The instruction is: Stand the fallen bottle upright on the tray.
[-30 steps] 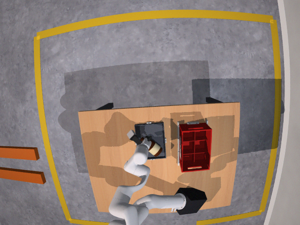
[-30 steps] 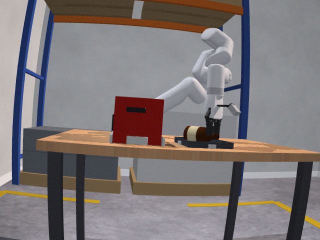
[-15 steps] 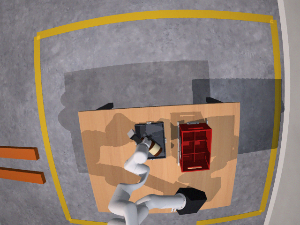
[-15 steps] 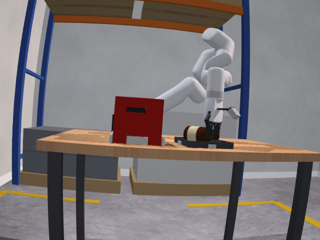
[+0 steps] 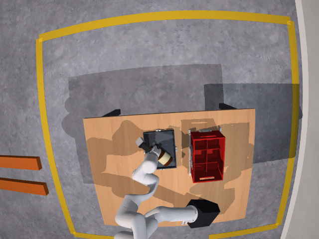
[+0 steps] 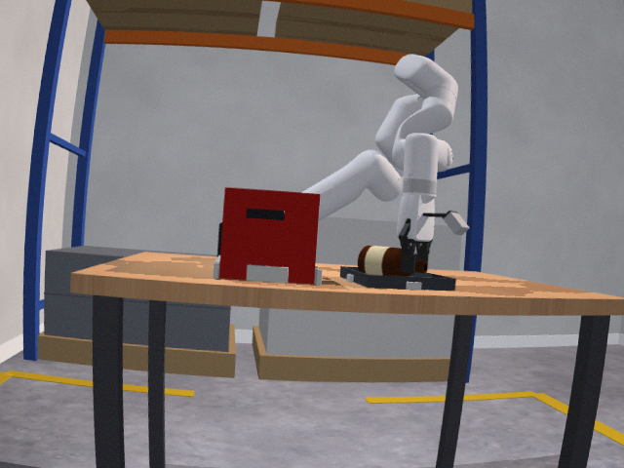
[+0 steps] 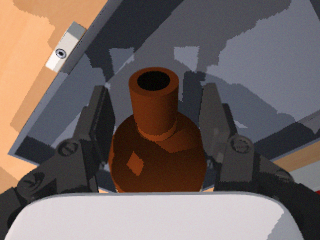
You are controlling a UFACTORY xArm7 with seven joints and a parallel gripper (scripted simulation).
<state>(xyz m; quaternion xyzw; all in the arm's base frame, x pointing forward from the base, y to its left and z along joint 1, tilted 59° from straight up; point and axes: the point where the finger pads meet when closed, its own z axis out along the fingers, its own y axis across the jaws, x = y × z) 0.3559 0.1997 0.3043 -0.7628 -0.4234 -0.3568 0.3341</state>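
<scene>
My hand is 5 cm to the left of the brown bottle and 2 cm past it. Also, from my hand: dark grey tray 4 cm to the right, 3 cm below; red crate 32 cm to the right, 7 cm ahead, 4 cm above.
</scene>
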